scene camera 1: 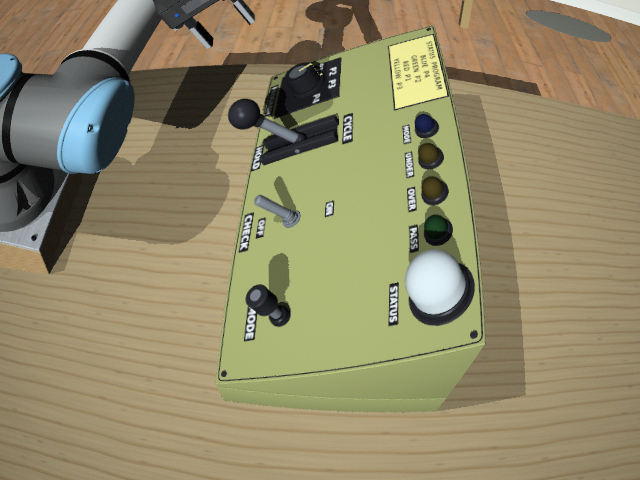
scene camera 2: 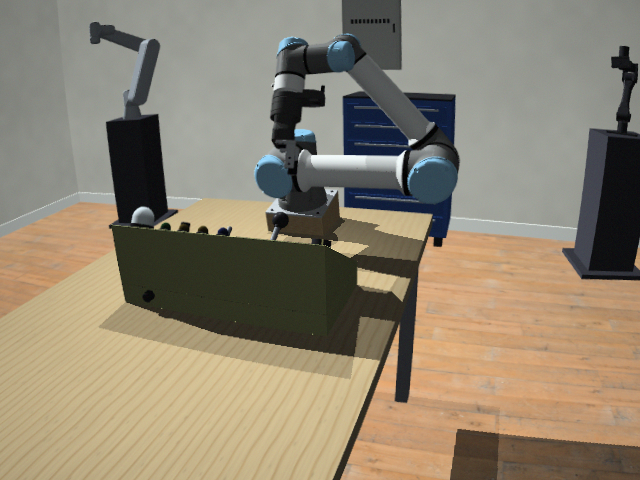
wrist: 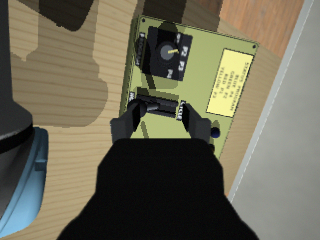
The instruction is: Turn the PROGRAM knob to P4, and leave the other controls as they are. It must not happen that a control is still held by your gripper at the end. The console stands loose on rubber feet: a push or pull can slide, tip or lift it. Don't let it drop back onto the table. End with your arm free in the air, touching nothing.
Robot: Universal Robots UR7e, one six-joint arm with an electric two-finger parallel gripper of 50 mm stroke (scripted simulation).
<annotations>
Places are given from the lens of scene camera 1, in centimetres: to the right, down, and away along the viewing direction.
olive console (scene camera 1: 349, 338): 3, 9, 50
</annotations>
